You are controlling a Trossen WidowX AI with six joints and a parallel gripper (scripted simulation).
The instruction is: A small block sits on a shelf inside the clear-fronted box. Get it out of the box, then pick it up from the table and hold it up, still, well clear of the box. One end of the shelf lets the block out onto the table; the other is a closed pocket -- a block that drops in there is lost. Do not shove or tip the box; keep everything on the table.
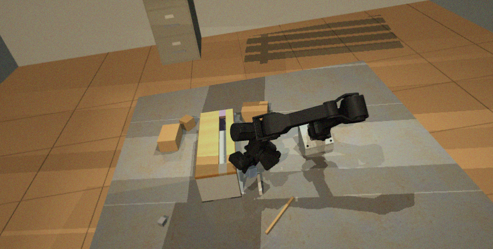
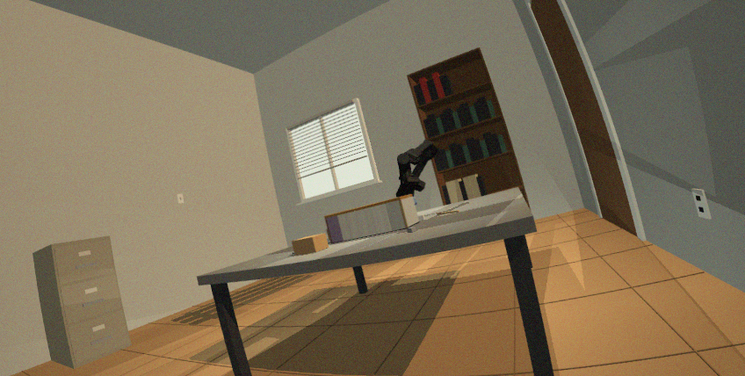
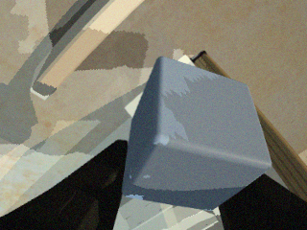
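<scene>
The blue block is 10 mm to the left of my gripper tip, 10 mm behind it and 10 mm above it. From my gripper tip the other things lie so: long box: 160 mm to the right, 50 mm ahead, 20 mm below; wooden stick: 150 mm to the left, 80 mm below, 80 mm behind.
</scene>
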